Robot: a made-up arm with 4 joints.
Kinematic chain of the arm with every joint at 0, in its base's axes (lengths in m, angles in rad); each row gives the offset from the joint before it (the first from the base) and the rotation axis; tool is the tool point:
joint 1: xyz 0 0 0.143 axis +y
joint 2: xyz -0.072 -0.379 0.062 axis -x
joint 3: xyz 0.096 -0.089 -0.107 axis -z
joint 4: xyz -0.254 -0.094 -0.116 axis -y
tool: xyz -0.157 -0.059 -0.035
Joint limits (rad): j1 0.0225..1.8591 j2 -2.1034..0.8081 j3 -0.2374..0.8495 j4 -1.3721..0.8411
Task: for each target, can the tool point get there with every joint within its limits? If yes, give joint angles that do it. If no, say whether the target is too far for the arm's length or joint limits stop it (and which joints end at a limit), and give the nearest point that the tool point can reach.
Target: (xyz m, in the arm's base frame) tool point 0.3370 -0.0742 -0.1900
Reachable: no: joint limits stop it (at a limit: joint 1, joint 2, joint 3, joint 4) | nearest point 0.3739 -0.0963 0.3560 | short by 0.548 m
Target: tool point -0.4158 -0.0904 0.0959
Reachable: yes | joints 0.3679 -1.5163 0.0066 0.2947
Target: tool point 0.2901 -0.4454 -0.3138
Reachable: no: joint limits stop it (at a limit: joint 1, joint 3, joint 4) | nearest point -0.2725 -0.4409 -0.2665 | short by 0.565 m
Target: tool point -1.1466 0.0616 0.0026
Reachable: no: too far | nearest point -0.4663 -0.1823 0.0859 | short by 0.727 m
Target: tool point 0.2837 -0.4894 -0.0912
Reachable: no: joint limits stop it (at a limit: joint 1, joint 2, joint 3, joint 4) | nearest point 0.2971 -0.6501 0.3160 | short by 0.438 m
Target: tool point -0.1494 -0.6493 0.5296
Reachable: yes | joints 1.5659 0.5383 0.2931 0.4160
